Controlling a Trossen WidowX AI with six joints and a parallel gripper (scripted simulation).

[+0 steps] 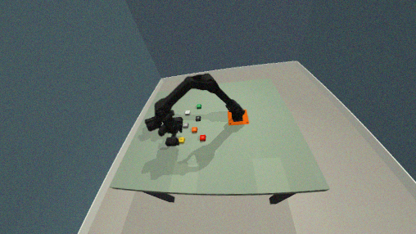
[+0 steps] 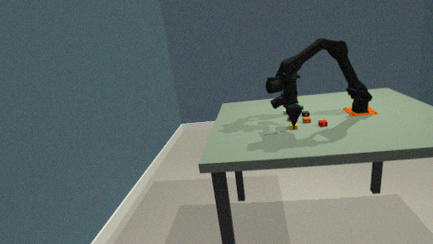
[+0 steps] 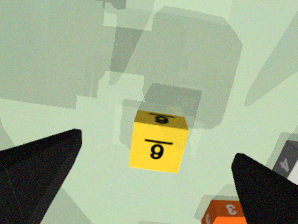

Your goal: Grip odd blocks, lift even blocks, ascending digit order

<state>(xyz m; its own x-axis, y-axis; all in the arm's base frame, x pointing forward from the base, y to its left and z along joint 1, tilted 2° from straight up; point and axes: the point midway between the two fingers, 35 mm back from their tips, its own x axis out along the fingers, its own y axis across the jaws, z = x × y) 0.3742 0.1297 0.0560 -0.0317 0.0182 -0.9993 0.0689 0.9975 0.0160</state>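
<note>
Now: gripper tip 20 mm above the yellow block and 10 mm past it. From my gripper tip the other things lie so: red block 140 mm behind, 20 mm below; then orange block 80 mm behind, 70 mm to the right, 20 mm below; then grey block 120 mm to the right, 20 mm below, 20 mm behind.
</note>
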